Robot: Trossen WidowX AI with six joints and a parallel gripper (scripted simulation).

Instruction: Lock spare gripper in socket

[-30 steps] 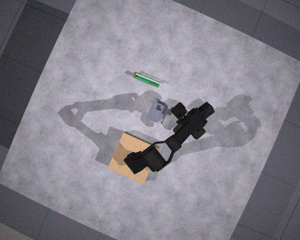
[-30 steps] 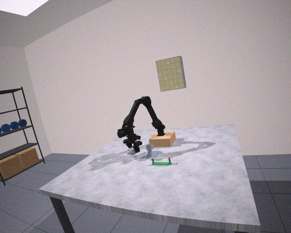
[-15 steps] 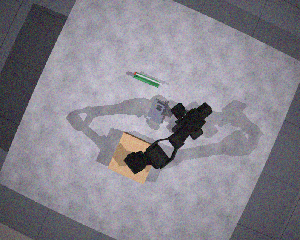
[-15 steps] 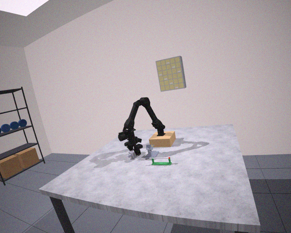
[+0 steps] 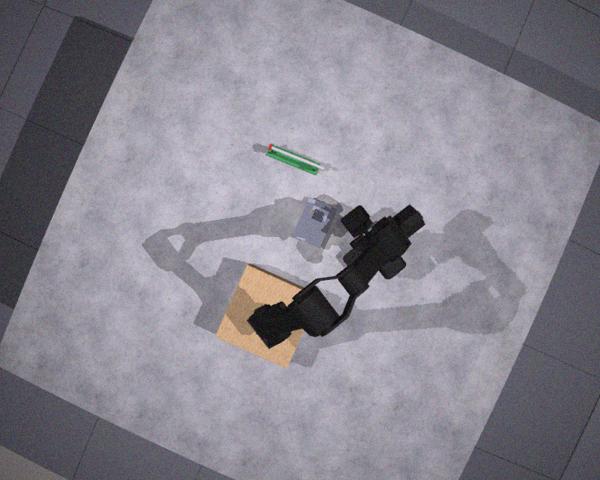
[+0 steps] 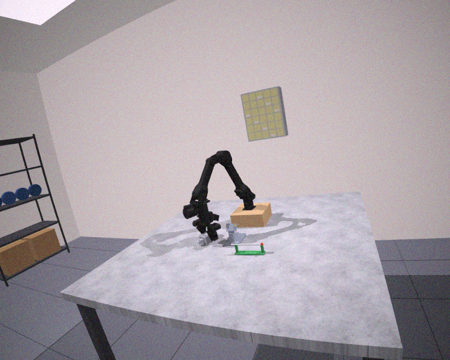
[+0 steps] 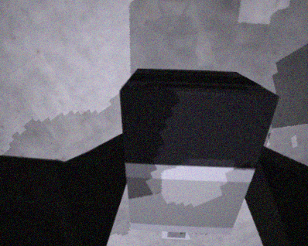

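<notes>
Right now the spare gripper is 1 cm ahead of my gripper tip and 1 cm above it. From my gripper tip the other things lie so: green cradle 28 cm to the left, 9 cm ahead, 1 cm above; then socket mount 15 cm to the left, 4 cm above, 2 cm behind.
</notes>
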